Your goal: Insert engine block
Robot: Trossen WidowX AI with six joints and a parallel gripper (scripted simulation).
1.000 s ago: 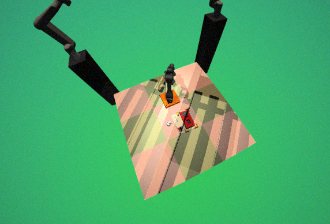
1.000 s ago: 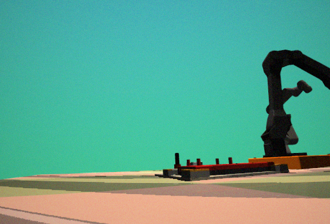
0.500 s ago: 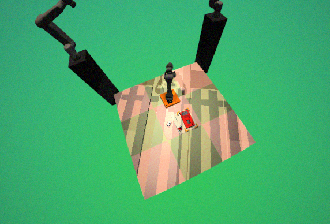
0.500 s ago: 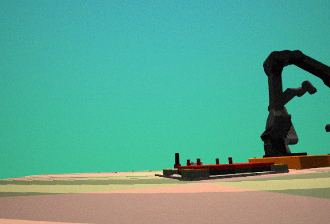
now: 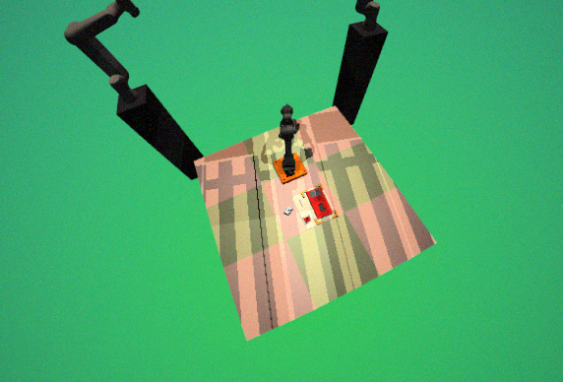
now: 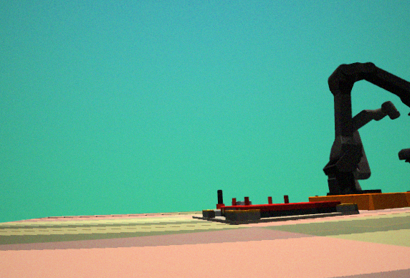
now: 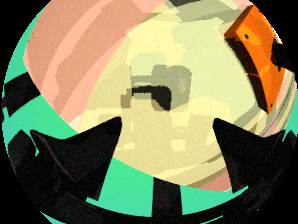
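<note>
Right now the engine block is 550 mm ahead of my gripper tip, 200 mm to the right of it and 40 mm below it.
</note>
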